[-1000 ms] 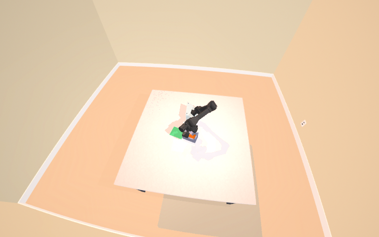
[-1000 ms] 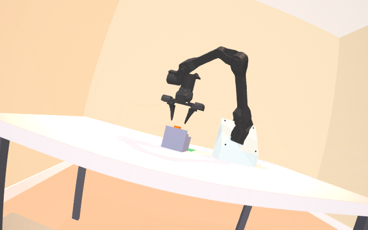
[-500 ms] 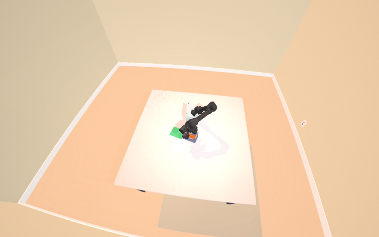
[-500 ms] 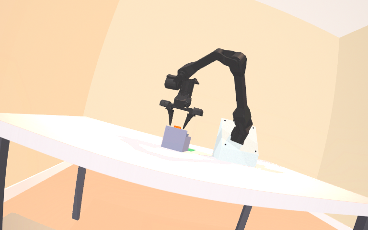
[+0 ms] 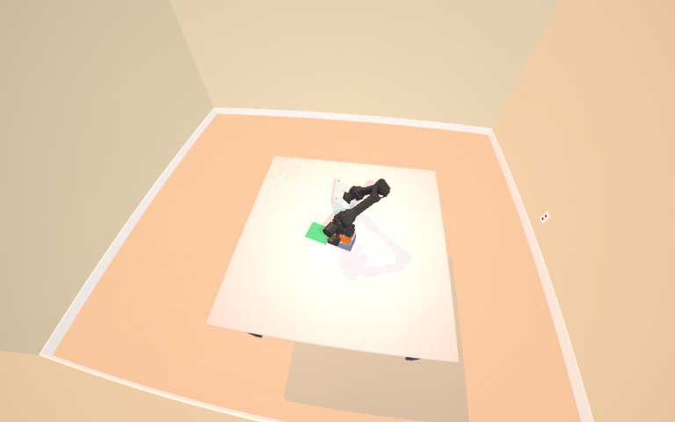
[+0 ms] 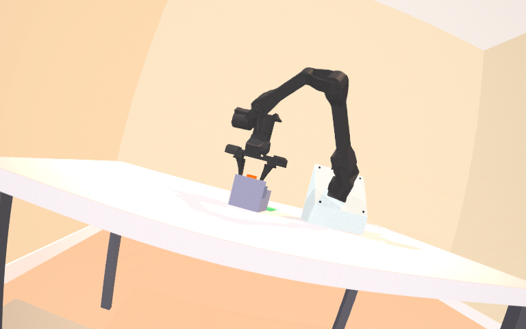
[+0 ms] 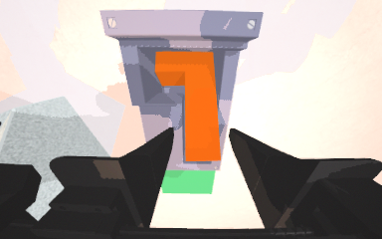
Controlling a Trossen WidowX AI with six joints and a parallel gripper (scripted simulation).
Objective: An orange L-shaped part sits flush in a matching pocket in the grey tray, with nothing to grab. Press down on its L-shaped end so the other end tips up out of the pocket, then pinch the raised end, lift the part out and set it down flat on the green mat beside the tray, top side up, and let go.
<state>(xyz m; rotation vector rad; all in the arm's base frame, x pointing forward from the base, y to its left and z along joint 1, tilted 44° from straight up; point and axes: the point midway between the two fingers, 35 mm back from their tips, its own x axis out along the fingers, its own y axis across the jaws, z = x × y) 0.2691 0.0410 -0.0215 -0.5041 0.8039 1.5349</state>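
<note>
Now: the orange L-shaped part 1 cm behind my gripper tip, 4 cm to the left of it and 3 cm below it. Round my gripper tip: green mat: 4 cm behind, 14 cm to the right, 8 cm below.
</note>
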